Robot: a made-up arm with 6 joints.
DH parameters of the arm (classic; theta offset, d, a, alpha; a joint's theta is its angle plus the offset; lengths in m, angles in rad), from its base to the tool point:
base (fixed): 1.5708 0 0.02 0
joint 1: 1.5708 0.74 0 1.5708
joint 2: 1.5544 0 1.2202 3.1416
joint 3: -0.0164 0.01 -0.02 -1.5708
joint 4: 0 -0.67 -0.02 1.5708
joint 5: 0 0.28 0.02 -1.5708
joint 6: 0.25 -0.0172 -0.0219 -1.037
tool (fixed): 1.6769 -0.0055 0 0
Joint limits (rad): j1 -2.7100..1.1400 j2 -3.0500..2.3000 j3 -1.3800..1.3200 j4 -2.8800..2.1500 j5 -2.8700..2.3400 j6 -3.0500..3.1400
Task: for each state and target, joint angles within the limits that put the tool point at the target. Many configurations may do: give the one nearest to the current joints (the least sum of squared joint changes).
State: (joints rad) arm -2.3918 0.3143 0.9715 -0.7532 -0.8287 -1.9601
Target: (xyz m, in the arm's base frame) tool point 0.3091 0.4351 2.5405
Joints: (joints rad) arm -2.5843 -0.4699 1.2675 -0.7216 -0.8243 -1.9634
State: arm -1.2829 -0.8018 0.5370 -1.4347 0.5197 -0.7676
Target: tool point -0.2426 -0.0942 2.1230
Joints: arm -1.8814 -0.3963 0.2915 -0.7866 0.5596 -0.7183
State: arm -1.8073 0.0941 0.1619 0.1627 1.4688 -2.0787
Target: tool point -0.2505 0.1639 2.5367
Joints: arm -1.6005 -0.2646 0.9007 0.3069 1.4107 -2.0342
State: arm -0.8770 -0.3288 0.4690 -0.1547 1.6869 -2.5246
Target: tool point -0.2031 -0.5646 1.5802
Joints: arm -1.4910 0.0497 -0.3838 -0.3900 1.7155 -2.5388
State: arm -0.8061 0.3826 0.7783 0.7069 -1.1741 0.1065
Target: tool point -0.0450 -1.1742 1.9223
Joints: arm -1.3674 0.4203 0.3849 0.4925 -1.1905 0.0969
